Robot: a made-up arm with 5 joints.
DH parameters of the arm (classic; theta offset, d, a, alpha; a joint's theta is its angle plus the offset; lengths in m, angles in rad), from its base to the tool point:
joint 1: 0 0.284 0 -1.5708
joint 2: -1.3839 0 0.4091 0
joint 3: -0.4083 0 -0.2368 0
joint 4: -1.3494 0 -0.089 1.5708
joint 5: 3.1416 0.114 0 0
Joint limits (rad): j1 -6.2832..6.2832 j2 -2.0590..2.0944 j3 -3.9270..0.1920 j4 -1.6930..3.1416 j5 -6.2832..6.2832
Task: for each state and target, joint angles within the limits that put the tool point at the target. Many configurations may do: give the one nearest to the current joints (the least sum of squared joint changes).
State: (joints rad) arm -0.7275 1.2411 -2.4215 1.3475 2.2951
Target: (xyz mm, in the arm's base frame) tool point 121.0 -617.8 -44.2
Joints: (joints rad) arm -1.3774 1.5413 -2.3537 1.3224 2.2951
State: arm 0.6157 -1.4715 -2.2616 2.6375 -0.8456
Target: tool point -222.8 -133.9 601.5
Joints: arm 0.5411 -1.3254 -1.5996 2.6947 -0.8456
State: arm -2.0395 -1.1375 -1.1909 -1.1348 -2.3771
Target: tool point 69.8 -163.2 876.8
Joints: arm -1.1667 -0.3406 -1.1961 -0.8903 -2.3771
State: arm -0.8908 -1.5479 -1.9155 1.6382 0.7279
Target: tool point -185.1 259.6 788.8
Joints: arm -0.9514 -1.2924 -1.9008 1.5850 0.7279
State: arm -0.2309 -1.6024 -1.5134 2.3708 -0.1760
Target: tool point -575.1 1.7 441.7
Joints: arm -0.0030 -1.9314 -2.1633 1.9418 -0.1760
